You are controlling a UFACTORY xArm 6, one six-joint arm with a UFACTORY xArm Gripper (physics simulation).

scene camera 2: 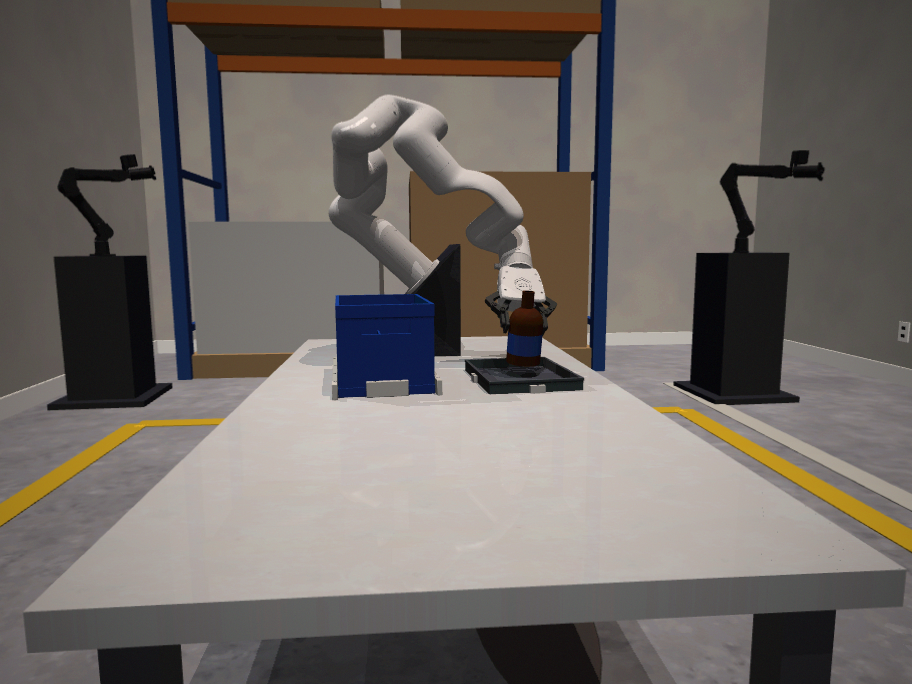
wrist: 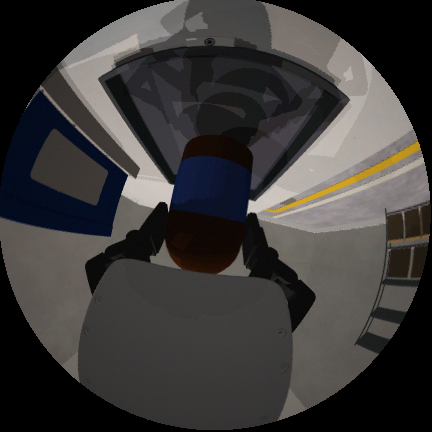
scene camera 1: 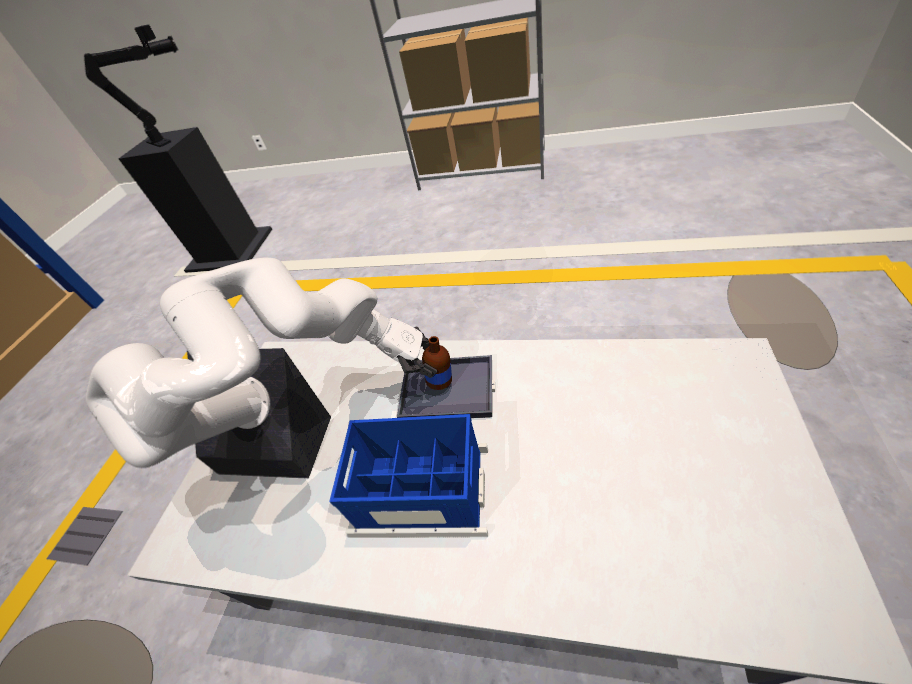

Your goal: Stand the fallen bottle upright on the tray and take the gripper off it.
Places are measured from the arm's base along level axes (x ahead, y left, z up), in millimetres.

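Pixels of known places: gripper, fingertip midpoint: (scene camera 2: 525, 330) (wrist: 205, 218) (scene camera 1: 436, 362); arm's base, link origin: (scene camera 2: 424, 278) (scene camera 1: 247, 402).
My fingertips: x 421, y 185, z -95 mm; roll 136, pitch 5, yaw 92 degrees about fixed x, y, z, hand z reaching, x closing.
Note:
For each thing: its top centre in the pictures, then the offset to it from my fingertips. Level surfaces: height alone.
- brown bottle with a blue label, top centre: (wrist: 189, 301) (scene camera 2: 526, 290) (scene camera 1: 430, 340) dx +3, dy +1, dz +87 mm
- tray, top centre: (wrist: 209, 156) (scene camera 2: 519, 367) (scene camera 1: 445, 384) dx +13, dy -14, dz -78 mm
- blue crate with six compartments, top centre: (scene camera 2: 380, 299) (scene camera 1: 402, 455) (wrist: 46, 216) dx -12, dy -306, dz +72 mm
- white table, surface height: dz -103 mm
The brown bottle with a blue label (scene camera 1: 439, 376) (scene camera 2: 524, 346) (wrist: 210, 185) stands close to upright over the tray (scene camera 1: 471, 397) (scene camera 2: 561, 383) (wrist: 165, 100), inside its rim, with its neck up. Its base is at or very slightly above the tray floor; I cannot tell whether it touches. My gripper (scene camera 1: 434, 358) (scene camera 2: 525, 328) (wrist: 205, 218) is shut on the bottle's body above the label, one finger on each side, reaching in from the robot's side. In scene camera 1 the bottle partly hides the fingers.
A blue crate with six compartments (scene camera 1: 464, 513) (scene camera 2: 384, 353) (wrist: 20, 165) stands beside the tray on the white table (scene camera 1: 626, 478) (scene camera 2: 456, 500). Small light stops sit along the crate and tray edges. A shelf rack with boxes (scene camera 1: 542, 132) stands far behind on the floor.

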